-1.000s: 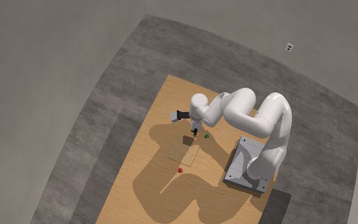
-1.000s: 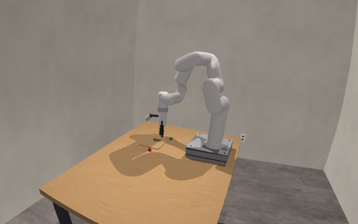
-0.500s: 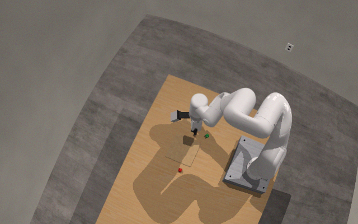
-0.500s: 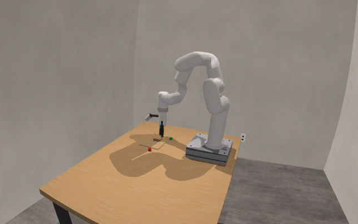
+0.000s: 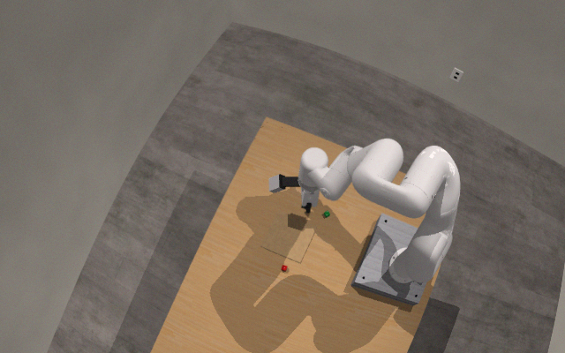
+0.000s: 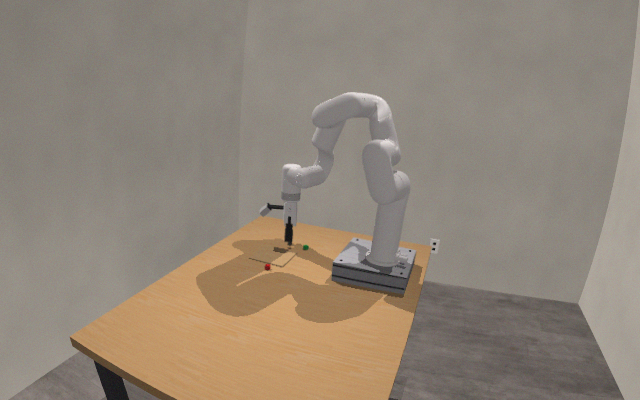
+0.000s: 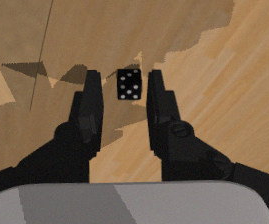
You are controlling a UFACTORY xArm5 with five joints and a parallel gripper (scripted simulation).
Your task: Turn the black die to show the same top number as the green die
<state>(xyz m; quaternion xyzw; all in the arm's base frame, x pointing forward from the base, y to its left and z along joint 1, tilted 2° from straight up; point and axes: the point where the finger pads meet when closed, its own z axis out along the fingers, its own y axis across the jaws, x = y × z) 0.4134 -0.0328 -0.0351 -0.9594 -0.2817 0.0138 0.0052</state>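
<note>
Now: the black die 30 mm below my hand and 10 mm to the right of it. The rest, counted from my hand: tan mat: 130 mm to the left, 40 mm below, 20 mm behind; then red die: 230 mm to the left, 60 mm behind, 30 mm below; then green die: 80 mm behind, 30 mm below, 10 mm to the right.
</note>
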